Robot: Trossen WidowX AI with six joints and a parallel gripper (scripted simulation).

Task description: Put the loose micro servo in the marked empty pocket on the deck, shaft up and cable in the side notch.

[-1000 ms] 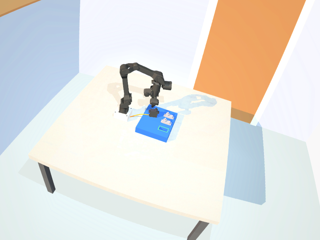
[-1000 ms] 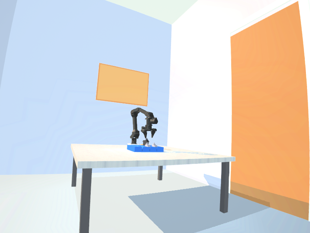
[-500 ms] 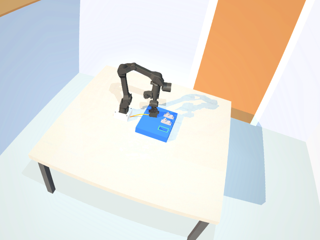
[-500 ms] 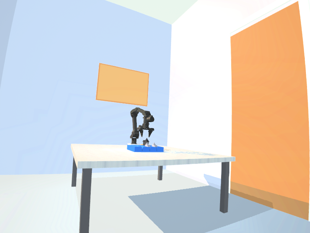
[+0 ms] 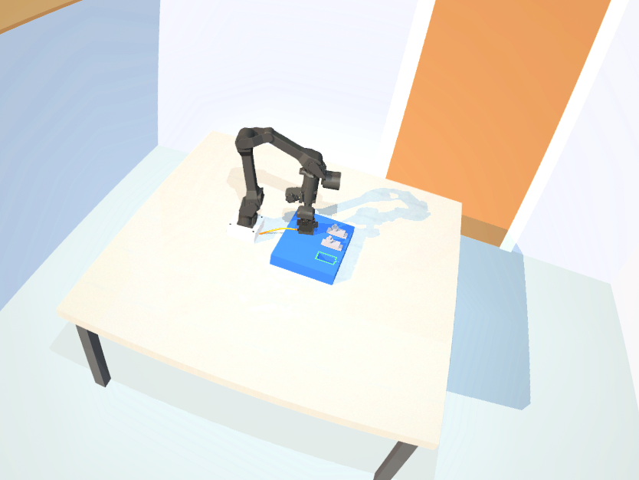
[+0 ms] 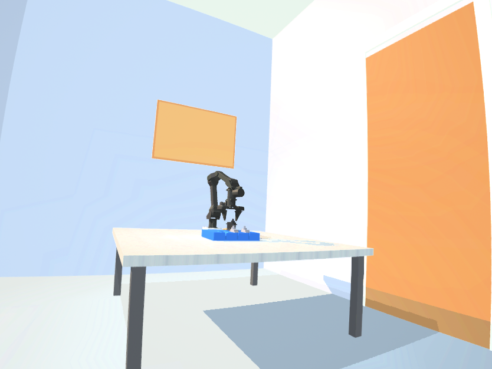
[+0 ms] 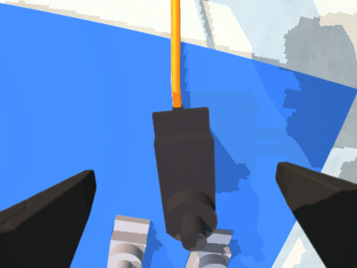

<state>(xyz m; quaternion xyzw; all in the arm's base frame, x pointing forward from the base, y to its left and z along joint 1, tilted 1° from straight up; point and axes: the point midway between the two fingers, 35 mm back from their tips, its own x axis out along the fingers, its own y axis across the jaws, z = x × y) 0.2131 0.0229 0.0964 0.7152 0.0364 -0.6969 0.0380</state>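
Right now my gripper tip is 10 mm short of the blue deck, 20 mm to the left of it and 90 mm above it.
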